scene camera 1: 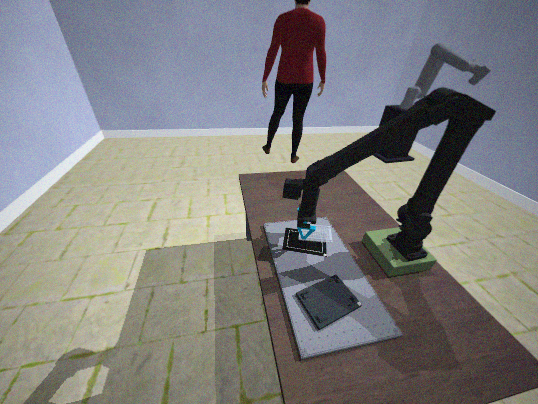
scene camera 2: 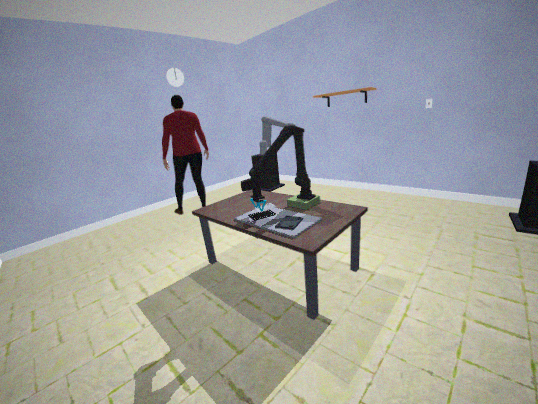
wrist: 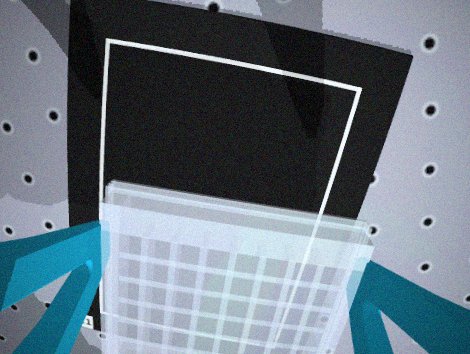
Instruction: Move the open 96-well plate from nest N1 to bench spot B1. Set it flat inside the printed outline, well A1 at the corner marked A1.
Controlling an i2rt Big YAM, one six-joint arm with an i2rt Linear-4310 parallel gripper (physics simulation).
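Seen in the pictures: gripper, fingertip midpoint: [scene camera 1: 303, 231] [scene camera 2: 259, 209] [wrist: 231, 256]; arm's base at its link origin: [scene camera 1: 405, 247] [scene camera 2: 306, 197].
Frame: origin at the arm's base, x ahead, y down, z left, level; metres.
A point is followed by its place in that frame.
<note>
The clear 96-well plate [scene camera 1: 322, 233] {x 0.284, y -0.009, z -0.135 m} [wrist: 225, 285] {x 0.342, y -0.005, z -0.169 m} is held low over the bench spot's black pad [scene camera 1: 288, 242] {x 0.411, y 0.039, z -0.164 m} [scene camera 2: 262, 215] {x 0.354, y 0.038, z -0.143 m} [wrist: 200, 125] {x 0.385, y 0.038, z -0.167 m}. My gripper [scene camera 1: 306, 231] {x 0.347, y 0.003, z -0.172 m} [scene camera 2: 258, 205] {x 0.347, y 0.003, z -0.172 m} [wrist: 231, 256] {x 0.347, y 0.003, z -0.172 m} is shut on the plate's two sides with its blue fingers. In the wrist view, the plate covers the lower part of the white printed outline [wrist: 230, 64] {x 0.404, y 0.038, z -0.185 m} and overhangs its right side. The plate's far edge lies well below the outline's top line. The corner label [wrist: 89, 321] {x 0.296, y 0.038, z -0.072 m} shows beside the left finger, partly cut off. The plate's own A1 mark cannot be made out. The dark nest [scene camera 1: 325, 305] {x 0.398, y 0.028, z 0.117 m} [scene camera 2: 289, 223] {x 0.406, y 0.029, z 0.118 m} holds no plate.
The pad and nest lie on a grey perforated board [scene camera 1: 320, 345] {x 0.459, y 0.040, z 0.209 m} [scene camera 2: 306, 218] {x 0.274, y 0.040, z 0.159 m} on the brown table [scene camera 1: 420, 350] {x 0.195, y 0.053, z 0.288 m} [scene camera 2: 225, 206] {x 0.300, y 0.053, z -0.593 m}. The arm stands on a green base block [scene camera 1: 395, 265] {x 0.100, y 0.002, z 0.061 m} [scene camera 2: 304, 201] {x 0.086, y 0.002, z 0.036 m}. A person in red [scene camera 1: 301, 47] [scene camera 2: 183, 132] stands beyond the table.
</note>
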